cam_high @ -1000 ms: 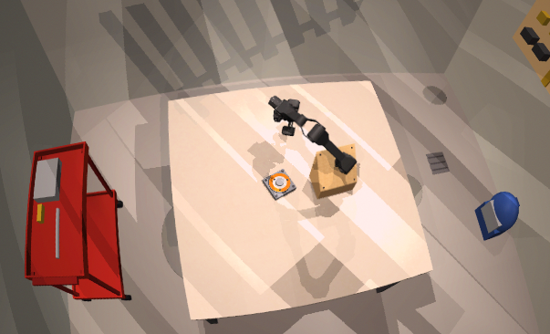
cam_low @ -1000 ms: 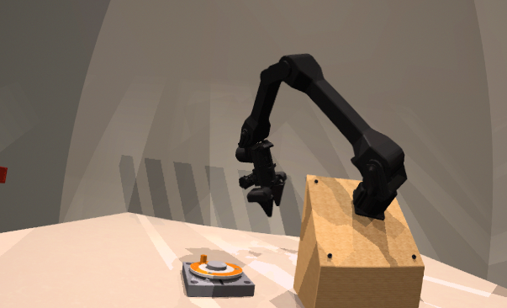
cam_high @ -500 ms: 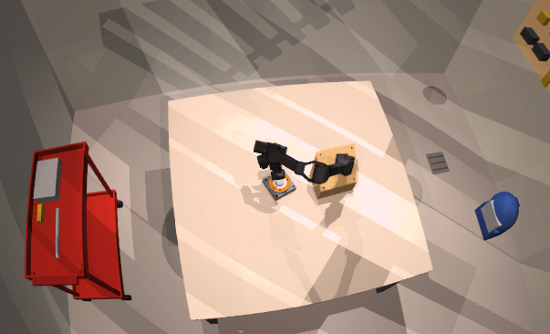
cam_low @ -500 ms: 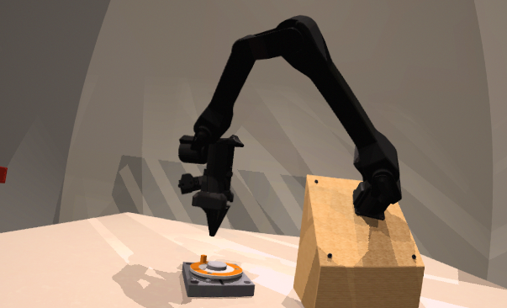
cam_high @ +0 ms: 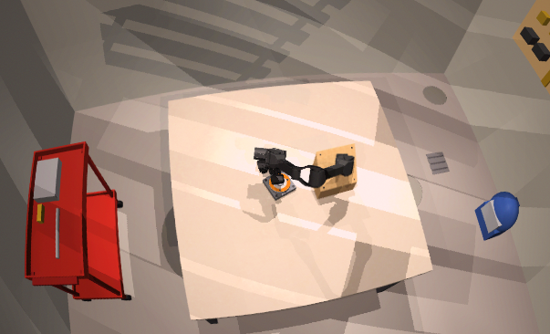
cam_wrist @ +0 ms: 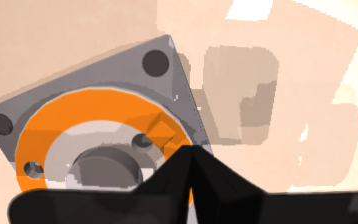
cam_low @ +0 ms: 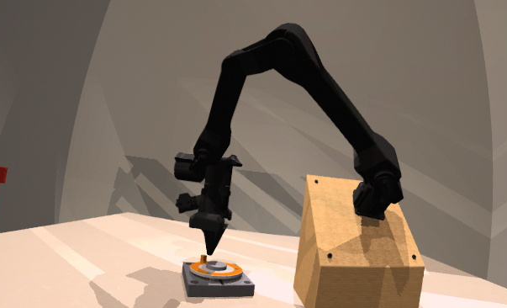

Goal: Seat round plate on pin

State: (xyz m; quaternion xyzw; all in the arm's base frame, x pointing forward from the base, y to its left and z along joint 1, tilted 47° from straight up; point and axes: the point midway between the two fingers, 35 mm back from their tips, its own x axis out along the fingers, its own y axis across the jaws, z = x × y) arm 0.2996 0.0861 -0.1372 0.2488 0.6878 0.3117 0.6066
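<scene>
Right now my gripper tip is 1 cm past the round plate, 3 cm to the right of it and 1 cm above it. Round my gripper tip: dark grey square base (3 cm behind, 5 cm to the left, 2 cm below).
</scene>
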